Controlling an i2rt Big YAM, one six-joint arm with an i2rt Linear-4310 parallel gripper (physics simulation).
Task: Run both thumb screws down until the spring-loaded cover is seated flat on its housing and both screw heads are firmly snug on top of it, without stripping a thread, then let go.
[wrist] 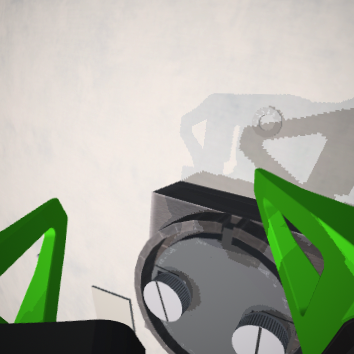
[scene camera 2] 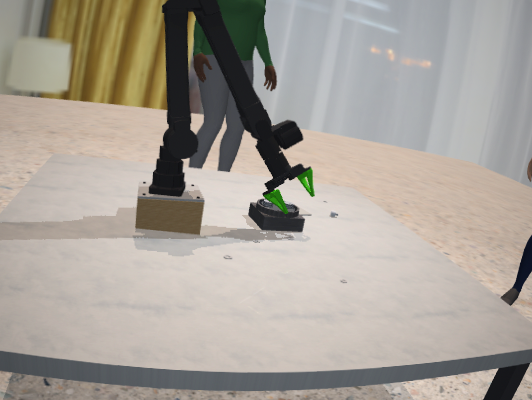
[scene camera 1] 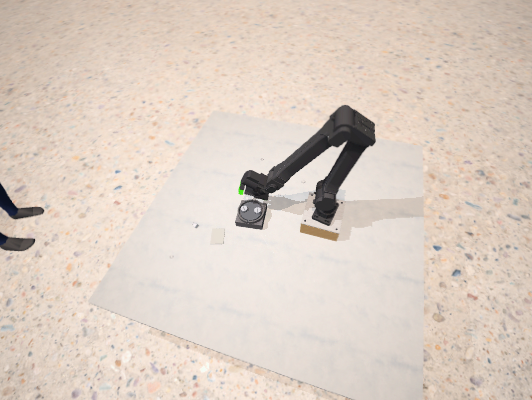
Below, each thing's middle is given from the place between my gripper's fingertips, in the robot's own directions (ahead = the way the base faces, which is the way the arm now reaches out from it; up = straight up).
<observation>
My hand is 230 mm to the right of the pale plate [wrist: 108, 305], 90 mm above it and 40 mm short of it.
</observation>
